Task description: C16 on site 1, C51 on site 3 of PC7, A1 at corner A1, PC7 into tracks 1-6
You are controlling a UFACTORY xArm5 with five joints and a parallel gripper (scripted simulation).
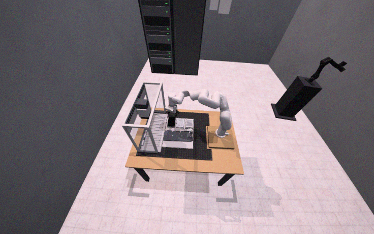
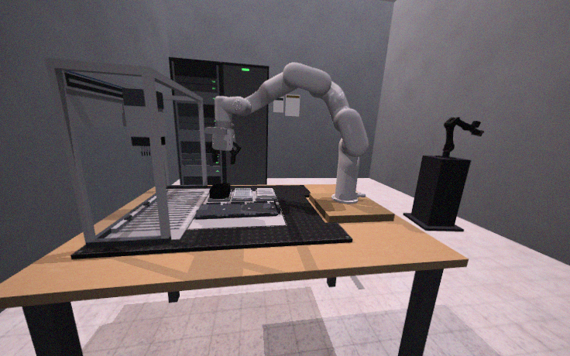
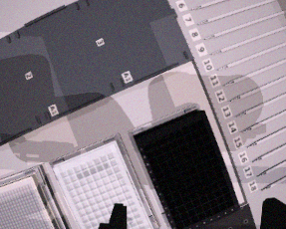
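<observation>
Now: hand 170 mm above the 96-well plate C15, 80 mm past it and 20 mm to the left of it. Round my hand: post: 410 mm to the left, 70 mm ahead, 60 mm above; then grey plate carrier PC7: 170 mm to the left, 170 mm below, 100 mm behind.
</observation>
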